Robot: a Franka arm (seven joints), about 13 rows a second.
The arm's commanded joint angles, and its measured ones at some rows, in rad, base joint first. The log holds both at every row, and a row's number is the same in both.
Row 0, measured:
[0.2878 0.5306 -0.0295 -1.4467 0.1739 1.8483 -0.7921]
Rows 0 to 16, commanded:
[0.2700 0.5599 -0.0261 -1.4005 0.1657 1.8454 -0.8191]
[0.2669 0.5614 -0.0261 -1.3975 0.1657 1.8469 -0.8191]
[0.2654 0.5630 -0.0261 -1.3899 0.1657 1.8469 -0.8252]
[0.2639 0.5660 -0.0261 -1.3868 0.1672 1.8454 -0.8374]
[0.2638 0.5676 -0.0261 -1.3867 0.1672 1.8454 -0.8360]
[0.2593 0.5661 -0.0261 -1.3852 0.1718 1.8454 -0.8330]
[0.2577 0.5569 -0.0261 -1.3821 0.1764 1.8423 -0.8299]
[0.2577 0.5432 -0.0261 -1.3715 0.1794 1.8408 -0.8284]
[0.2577 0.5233 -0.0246 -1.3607 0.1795 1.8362 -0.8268]
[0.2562 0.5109 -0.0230 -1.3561 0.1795 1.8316 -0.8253]
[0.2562 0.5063 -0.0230 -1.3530 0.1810 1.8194 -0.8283]
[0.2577 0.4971 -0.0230 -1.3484 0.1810 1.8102 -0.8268]
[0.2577 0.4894 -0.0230 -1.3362 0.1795 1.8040 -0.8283]
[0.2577 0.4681 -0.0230 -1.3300 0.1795 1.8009 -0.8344]
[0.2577 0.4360 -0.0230 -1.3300 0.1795 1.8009 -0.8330]
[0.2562 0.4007 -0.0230 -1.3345 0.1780 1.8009 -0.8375]
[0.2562 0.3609 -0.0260 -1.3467 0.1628 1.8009 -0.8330]
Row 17, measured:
[0.2638 0.4448 -0.0282 -1.3253 0.1744 1.8231 -0.8076]
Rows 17 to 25, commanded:
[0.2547 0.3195 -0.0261 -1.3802 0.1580 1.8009 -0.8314]
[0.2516 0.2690 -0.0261 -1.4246 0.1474 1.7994 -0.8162]
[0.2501 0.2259 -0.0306 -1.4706 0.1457 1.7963 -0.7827]
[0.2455 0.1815 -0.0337 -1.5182 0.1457 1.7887 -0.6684]
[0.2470 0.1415 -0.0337 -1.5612 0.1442 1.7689 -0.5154]
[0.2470 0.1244 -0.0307 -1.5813 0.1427 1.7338 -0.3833]
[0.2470 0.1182 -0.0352 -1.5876 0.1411 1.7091 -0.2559]
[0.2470 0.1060 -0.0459 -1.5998 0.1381 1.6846 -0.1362]
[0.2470 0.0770 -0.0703 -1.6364 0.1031 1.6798 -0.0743]
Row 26, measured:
[0.2461 0.1425 -0.0413 -1.5512 0.1440 1.6888 -0.2433]
